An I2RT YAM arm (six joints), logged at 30 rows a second.
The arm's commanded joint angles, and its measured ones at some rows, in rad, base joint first. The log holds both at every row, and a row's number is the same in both.
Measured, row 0:
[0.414 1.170 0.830 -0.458 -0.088 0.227]
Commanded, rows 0 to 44:
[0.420 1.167 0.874 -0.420 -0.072 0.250]
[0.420 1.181 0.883 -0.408 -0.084 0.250]
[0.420 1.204 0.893 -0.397 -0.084 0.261]
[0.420 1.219 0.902 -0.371 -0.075 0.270]
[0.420 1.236 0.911 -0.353 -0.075 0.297]
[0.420 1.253 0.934 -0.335 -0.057 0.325]
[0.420 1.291 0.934 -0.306 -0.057 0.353]
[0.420 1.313 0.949 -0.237 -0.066 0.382]
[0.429 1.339 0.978 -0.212 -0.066 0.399]
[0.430 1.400 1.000 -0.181 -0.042 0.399]
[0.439 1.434 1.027 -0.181 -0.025 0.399]
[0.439 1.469 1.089 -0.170 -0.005 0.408]
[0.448 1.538 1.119 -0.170 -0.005 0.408]
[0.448 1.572 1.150 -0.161 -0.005 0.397]
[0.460 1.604 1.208 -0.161 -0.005 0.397]
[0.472 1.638 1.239 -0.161 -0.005 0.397]
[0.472 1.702 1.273 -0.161 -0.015 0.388]
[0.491 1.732 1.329 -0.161 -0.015 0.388]
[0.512 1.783 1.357 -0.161 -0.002 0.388]
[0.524 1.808 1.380 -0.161 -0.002 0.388]
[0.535 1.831 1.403 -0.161 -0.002 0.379]
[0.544 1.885 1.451 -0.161 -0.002 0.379]
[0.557 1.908 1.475 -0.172 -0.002 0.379]
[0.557 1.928 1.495 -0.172 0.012 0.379]
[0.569 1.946 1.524 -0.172 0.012 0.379]
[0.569 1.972 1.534 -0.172 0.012 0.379]
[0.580 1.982 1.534 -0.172 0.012 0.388]
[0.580 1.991 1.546 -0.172 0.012 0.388]
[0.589 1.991 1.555 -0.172 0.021 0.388]
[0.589 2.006 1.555 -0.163 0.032 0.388]
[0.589 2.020 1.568 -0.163 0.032 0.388]
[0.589 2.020 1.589 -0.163 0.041 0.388]
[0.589 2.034 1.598 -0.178 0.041 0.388]
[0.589 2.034 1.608 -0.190 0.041 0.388]
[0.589 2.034 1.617 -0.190 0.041 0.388]
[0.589 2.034 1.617 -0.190 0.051 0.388]
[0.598 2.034 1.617 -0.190 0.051 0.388]
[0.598 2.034 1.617 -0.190 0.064 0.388]
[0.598 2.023 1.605 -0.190 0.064 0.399]
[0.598 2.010 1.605 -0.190 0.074 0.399]
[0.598 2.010 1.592 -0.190 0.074 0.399]
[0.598 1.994 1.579 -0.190 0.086 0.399]
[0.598 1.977 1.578 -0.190 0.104 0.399]
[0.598 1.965 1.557 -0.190 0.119 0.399]
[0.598 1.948 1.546 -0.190 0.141 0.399]
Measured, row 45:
[0.591 2.032 1.563 -0.194 0.069 0.395]
